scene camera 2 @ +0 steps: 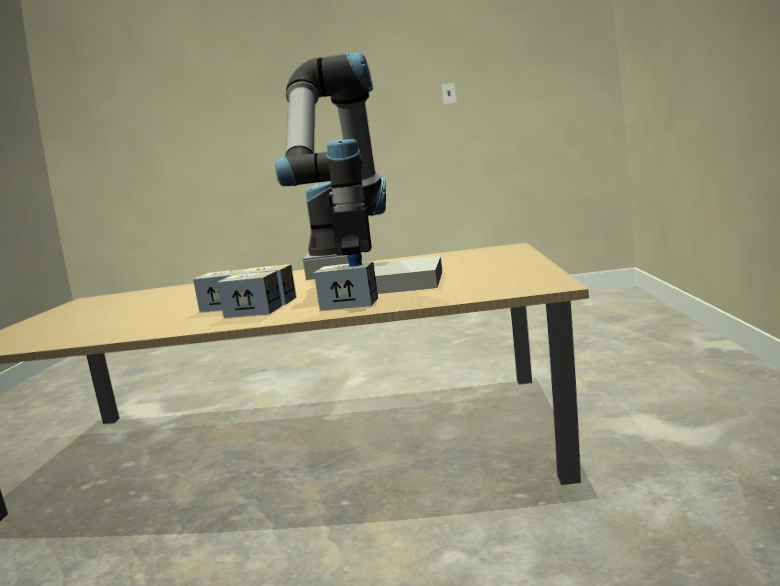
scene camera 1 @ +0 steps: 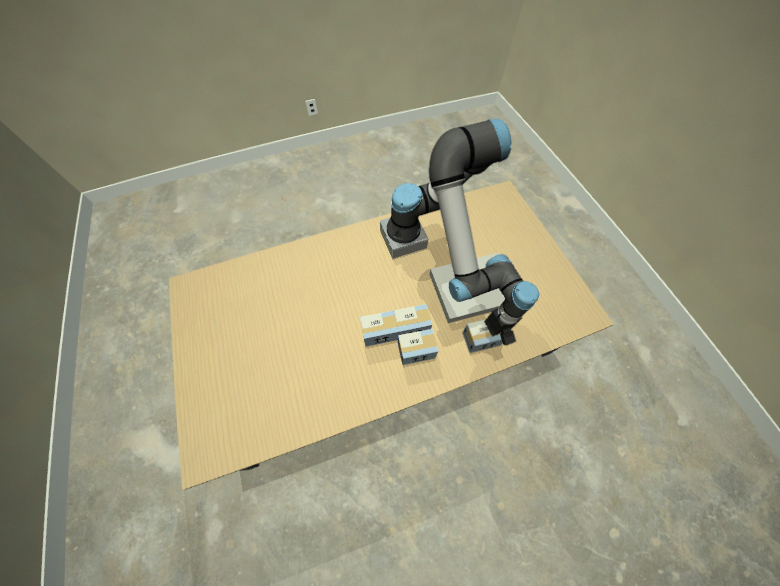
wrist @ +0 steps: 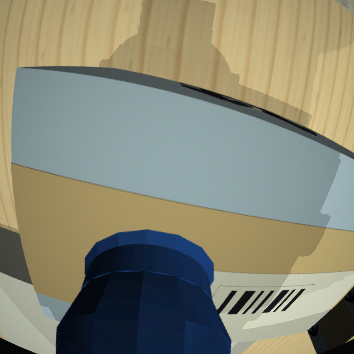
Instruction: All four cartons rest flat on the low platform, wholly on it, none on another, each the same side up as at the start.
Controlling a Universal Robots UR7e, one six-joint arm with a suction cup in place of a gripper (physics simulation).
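Where they show: hand, its tool point: (scene camera 2: pixel 356 270) (wrist: pixel 150 247); arm's base, origin of its link: (scene camera 2: pixel 331 251) (scene camera 1: pixel 403 229).
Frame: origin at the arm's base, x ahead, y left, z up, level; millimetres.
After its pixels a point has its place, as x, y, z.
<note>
My suction gripper (scene camera 2: pixel 355 258) (wrist: pixel 148 245) has its blue cup on the top of a blue-grey carton (scene camera 1: pixel 477 340) @(587, 52, 23) (scene camera 2: pixel 345 287) @(612, 107, -21) (wrist: pixel 165 135) with tan tape and a white label. This carton is upright, at or very near table height, in front of the low platform (scene camera 1: pixel 463 310) @(445, 78, -25) (scene camera 2: pixel 409 279) @(483, 260, -43) (wrist: pixel 17 315) @(405, 267, -25); a small gap under it cannot be ruled out. In scene camera 1 the cup is hidden. Three similar cartons are upright on the table left of the platform: a back left one (scene camera 1: pixel 373 323) @(385, -281, 23) (scene camera 2: pixel 206 296) @(434, -303, -29), a back right one (scene camera 1: pixel 413 316) @(413, -130, 23) (scene camera 2: pixel 288 284) @(429, -69, -26) and a front one (scene camera 1: pixel 417 347) @(531, -164, 23) (scene camera 2: pixel 244 296) @(563, -158, -21).
The wooden table (scene camera 1: pixel 271 352) @(318, -690, -73) (scene camera 2: pixel 491 270) @(330, 490, -73) carries everything. The arm's base block (scene camera 1: pixel 406 247) @(83, -20, -18) stands at the back, left of the platform. The table's front edge lies a short way in front of the held carton. The forearm and wrist hang over the platform.
</note>
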